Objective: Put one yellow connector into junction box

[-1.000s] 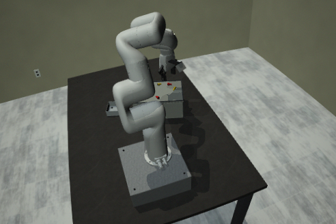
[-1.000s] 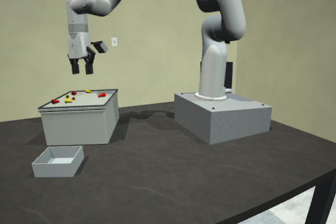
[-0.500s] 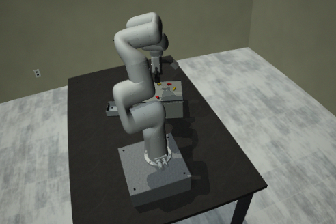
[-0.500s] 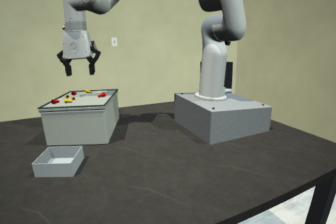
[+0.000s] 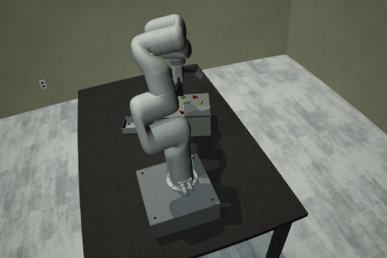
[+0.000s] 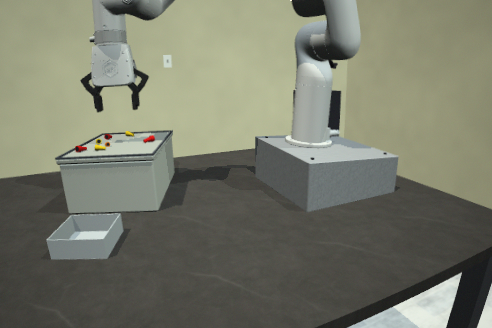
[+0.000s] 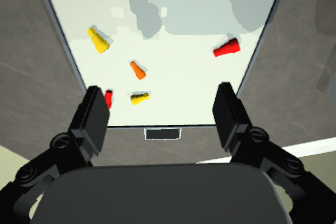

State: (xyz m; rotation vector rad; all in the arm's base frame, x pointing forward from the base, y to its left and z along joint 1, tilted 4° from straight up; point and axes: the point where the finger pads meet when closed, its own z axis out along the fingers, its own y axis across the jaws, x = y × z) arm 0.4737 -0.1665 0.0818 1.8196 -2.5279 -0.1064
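Right now my hand is 40 mm short of the orange connector, 20 mm to the right of it and 90 mm above it. The rest, counted from my hand: grey tool case: 130 mm below.
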